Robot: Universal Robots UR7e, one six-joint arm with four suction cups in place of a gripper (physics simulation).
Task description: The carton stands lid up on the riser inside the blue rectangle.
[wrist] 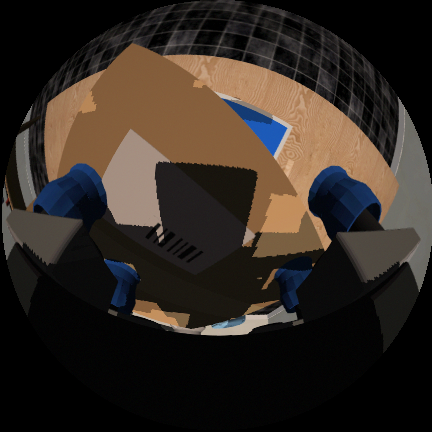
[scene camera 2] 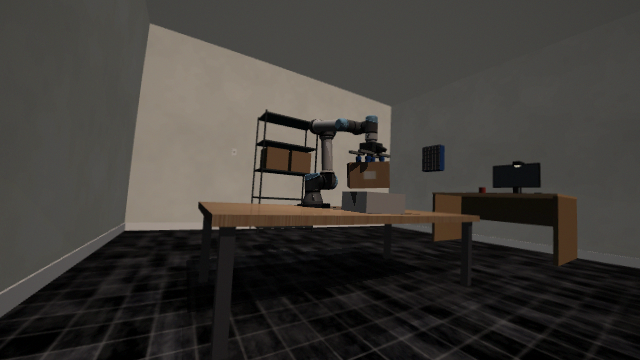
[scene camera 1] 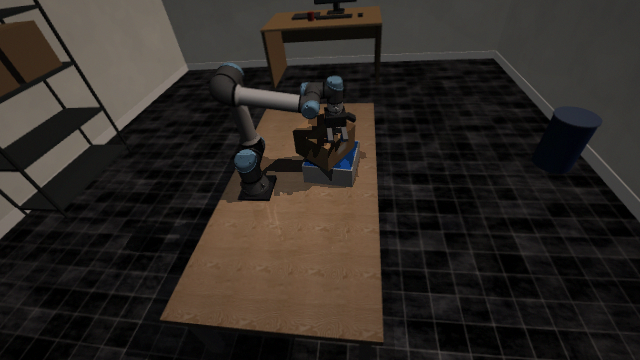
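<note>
The brown carton hangs about level under my gripper, whose blue suction cups meet its top face. That face bears a pale label with a barcode; whether it is the lid I cannot tell. The carton is turned at an angle to the grey riser. In scene camera 2 a narrow gap shows between the carton's underside and the riser's top. The blue rectangle on the riser's top is partly hidden by the carton.
The riser stands on the wooden table, beside the arm's base. A shelf rack with two boxes stands behind the arm. A desk with a monitor and a blue bin stand apart from the table.
</note>
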